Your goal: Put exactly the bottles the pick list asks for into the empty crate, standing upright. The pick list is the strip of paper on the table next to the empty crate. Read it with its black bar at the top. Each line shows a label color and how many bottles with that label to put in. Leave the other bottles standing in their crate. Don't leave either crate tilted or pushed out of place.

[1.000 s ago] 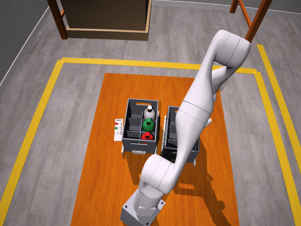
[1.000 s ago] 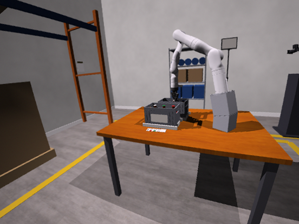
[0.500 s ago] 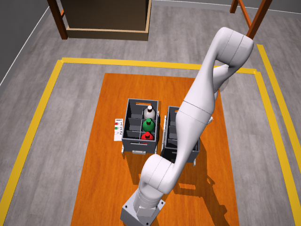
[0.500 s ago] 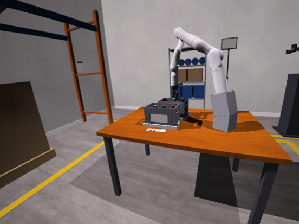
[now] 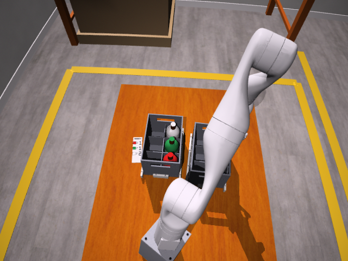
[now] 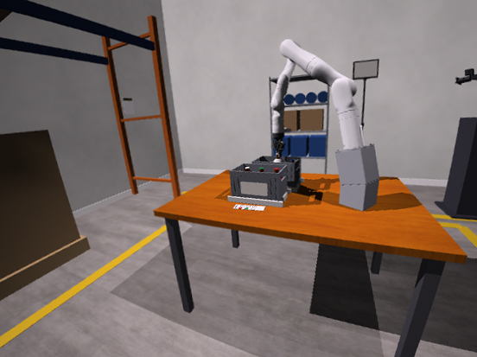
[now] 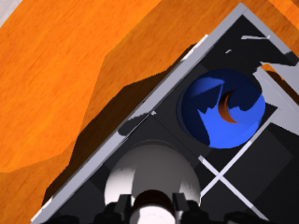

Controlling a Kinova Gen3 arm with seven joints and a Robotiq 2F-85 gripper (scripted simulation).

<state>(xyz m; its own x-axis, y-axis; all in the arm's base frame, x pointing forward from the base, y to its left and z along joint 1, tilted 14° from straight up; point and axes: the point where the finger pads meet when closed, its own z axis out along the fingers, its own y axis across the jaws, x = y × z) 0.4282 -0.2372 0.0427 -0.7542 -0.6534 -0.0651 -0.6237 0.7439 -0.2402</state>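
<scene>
Now: hand 9 cm past the blue bottle, 1 cm to the right of it and 11 cm above it. Also, from my hand: pick list (7 cm ahead, 43 cm to the left, 20 cm below); then green bottle (5 cm ahead, 24 cm to the left, 11 cm below); then red bottle (4 cm behind, 24 cm to the left, 11 cm below).
</scene>
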